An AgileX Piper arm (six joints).
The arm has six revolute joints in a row. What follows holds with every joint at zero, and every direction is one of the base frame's. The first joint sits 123.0 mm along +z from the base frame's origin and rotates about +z. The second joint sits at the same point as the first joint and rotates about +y. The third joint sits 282.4 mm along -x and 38.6 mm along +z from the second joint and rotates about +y. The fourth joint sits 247.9 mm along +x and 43.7 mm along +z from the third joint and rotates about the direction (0.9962, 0, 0.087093). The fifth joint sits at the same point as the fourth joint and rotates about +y. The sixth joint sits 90.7 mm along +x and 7.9 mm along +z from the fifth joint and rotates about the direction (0.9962, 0, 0.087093). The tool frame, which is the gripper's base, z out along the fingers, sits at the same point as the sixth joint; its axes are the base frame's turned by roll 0.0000, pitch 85.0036 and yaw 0.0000 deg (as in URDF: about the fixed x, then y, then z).
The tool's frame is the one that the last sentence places.
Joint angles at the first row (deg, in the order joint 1, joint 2, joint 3, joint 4, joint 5, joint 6):
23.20 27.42 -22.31 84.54 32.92 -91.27
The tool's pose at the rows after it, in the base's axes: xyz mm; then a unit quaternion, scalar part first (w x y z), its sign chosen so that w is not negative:
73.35 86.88 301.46 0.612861 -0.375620 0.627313 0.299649
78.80 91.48 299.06 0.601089 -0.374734 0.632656 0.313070
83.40 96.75 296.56 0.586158 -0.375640 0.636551 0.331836
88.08 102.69 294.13 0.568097 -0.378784 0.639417 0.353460
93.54 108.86 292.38 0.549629 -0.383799 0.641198 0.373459
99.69 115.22 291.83 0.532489 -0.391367 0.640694 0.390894
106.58 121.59 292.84 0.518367 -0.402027 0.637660 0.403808
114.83 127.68 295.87 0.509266 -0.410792 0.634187 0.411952
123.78 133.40 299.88 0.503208 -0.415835 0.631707 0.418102
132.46 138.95 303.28 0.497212 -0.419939 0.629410 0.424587
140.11 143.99 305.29 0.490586 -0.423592 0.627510 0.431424
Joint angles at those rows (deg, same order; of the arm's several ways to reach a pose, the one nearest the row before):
24.19 29.97 -22.31 86.81 32.75 -93.62
24.93 32.45 -22.31 89.34 33.10 -95.39
25.46 35.01 -22.36 91.76 34.45 -96.81
25.74 37.88 -22.59 93.77 36.65 -97.93
25.81 41.03 -23.16 95.21 39.16 -98.87
25.81 44.33 -24.14 96.09 41.76 -99.78
25.81 47.63 -25.62 96.33 44.15 -100.70
25.81 50.79 -27.61 96.36 45.86 -101.45
25.81 53.73 -29.82 96.40 47.01 -101.83
25.83 56.50 -31.93 96.44 48.10 -102.08
25.85 58.98 -33.71 96.47 49.21 -102.26

